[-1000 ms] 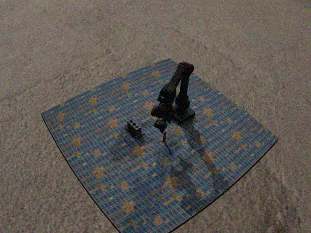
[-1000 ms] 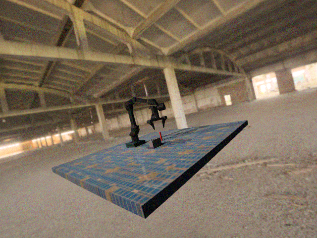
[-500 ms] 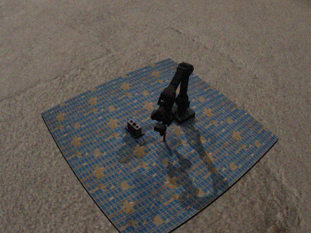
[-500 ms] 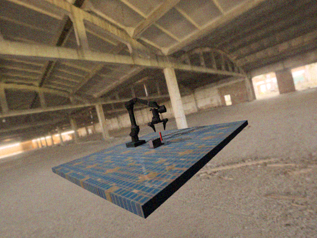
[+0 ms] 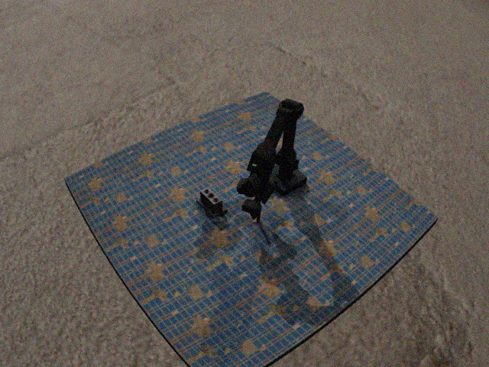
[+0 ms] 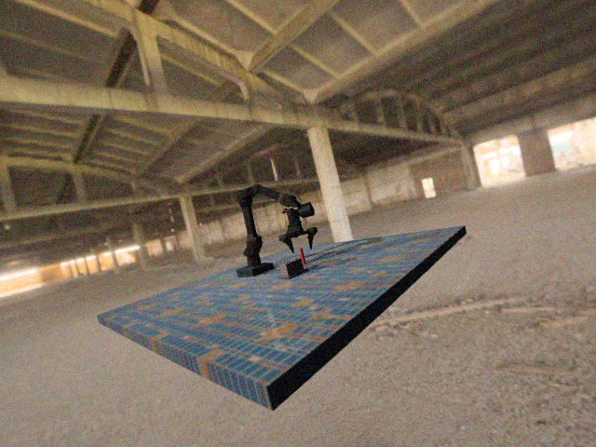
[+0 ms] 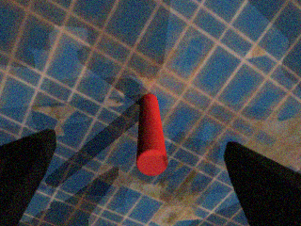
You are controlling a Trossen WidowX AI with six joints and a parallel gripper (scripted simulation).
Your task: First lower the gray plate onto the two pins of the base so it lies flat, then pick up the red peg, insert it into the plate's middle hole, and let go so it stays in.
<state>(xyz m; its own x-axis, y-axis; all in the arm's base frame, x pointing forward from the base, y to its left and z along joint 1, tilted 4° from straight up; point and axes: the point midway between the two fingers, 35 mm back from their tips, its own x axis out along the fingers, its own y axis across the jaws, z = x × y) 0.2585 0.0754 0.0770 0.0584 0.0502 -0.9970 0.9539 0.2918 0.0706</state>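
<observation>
Right now the red peg is 20 mm below my gripper tip. From my gripper tip the other things lie so: pin base: 60 mm ahead, 190 mm to the right, 50 mm below; then gray plate: 60 mm ahead, 190 mm to the right, 20 mm below.
</observation>
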